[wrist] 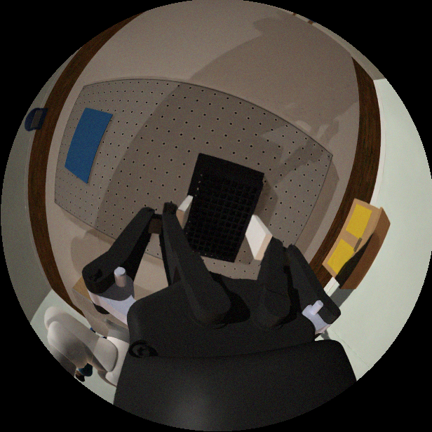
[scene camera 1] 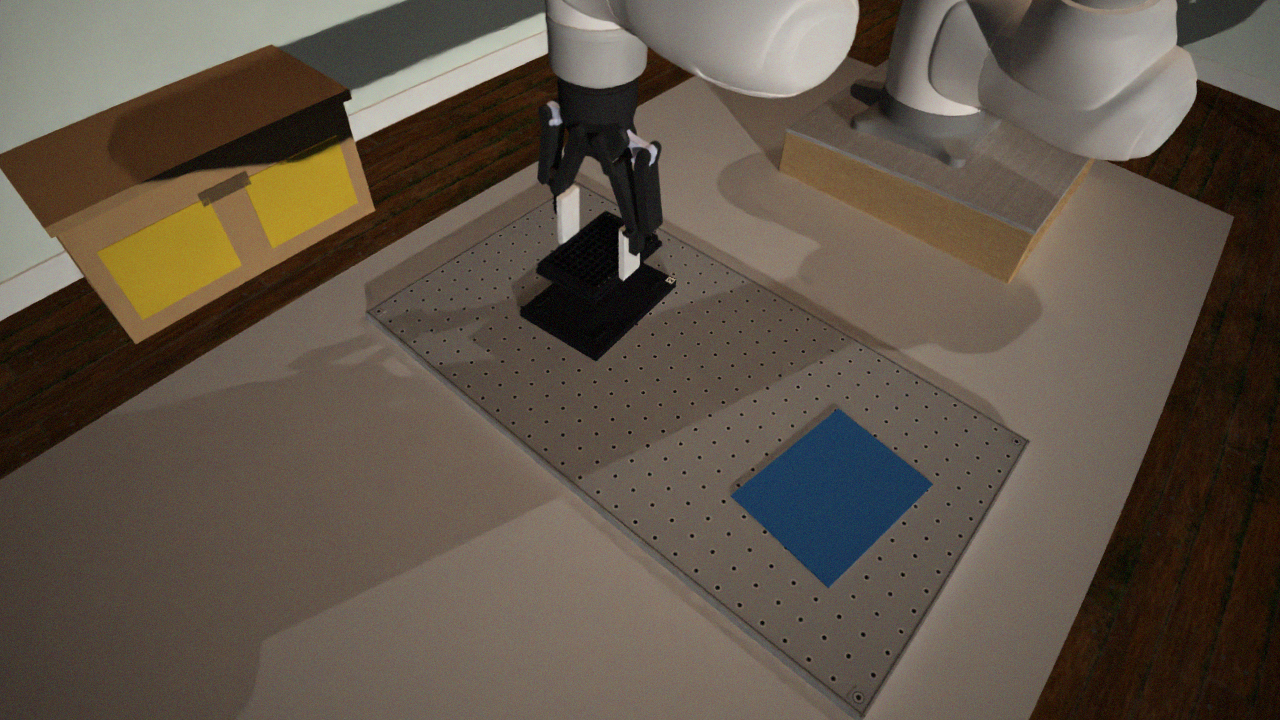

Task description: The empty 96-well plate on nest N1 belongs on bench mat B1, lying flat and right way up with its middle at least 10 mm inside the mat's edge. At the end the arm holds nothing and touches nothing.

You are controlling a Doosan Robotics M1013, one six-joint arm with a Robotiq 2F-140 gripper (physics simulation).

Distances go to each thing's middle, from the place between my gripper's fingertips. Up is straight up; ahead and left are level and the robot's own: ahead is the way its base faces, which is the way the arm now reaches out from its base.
Now: the blue bench mat B1 (scene camera 1: 827,499) 36 cm to the left of my hand, 8 cm below it and 4 cm ahead of it. Round my hand: black 96-well plate (scene camera 1: 587,264) (right at my hand); then black nest N1 (scene camera 1: 569,316) (7 cm below).
